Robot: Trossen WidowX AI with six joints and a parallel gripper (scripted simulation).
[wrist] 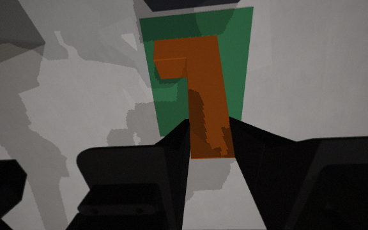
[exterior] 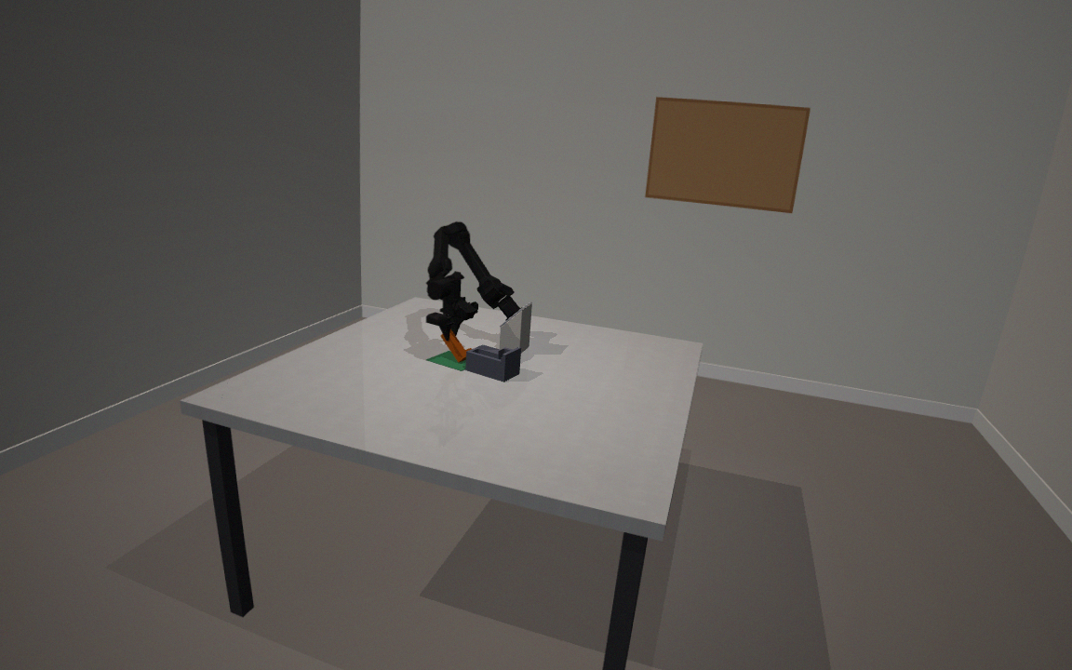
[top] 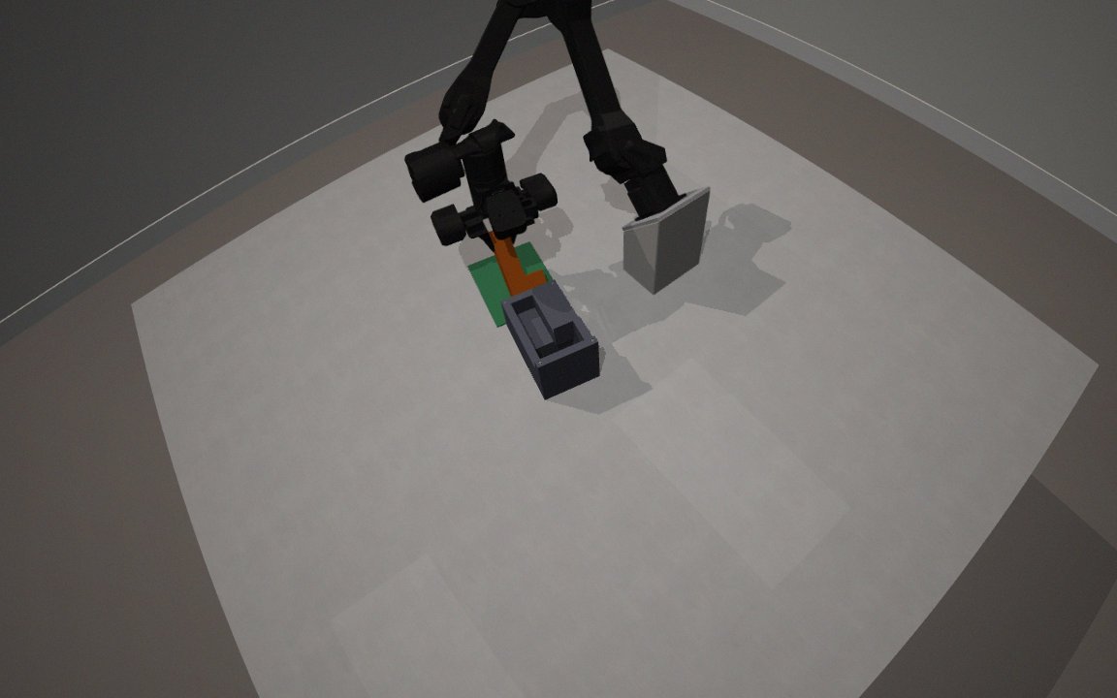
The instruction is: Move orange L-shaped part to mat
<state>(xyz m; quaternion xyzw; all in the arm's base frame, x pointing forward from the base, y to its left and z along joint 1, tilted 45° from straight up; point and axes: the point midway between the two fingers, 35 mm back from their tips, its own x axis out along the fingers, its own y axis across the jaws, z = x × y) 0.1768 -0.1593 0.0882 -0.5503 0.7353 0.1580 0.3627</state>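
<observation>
Right now the orange L-shaped part is 30 mm to the left of my gripper tip and 30 mm below it. From my gripper tip the other things lie so: green mat: 90 mm below, 20 mm to the left.
</observation>
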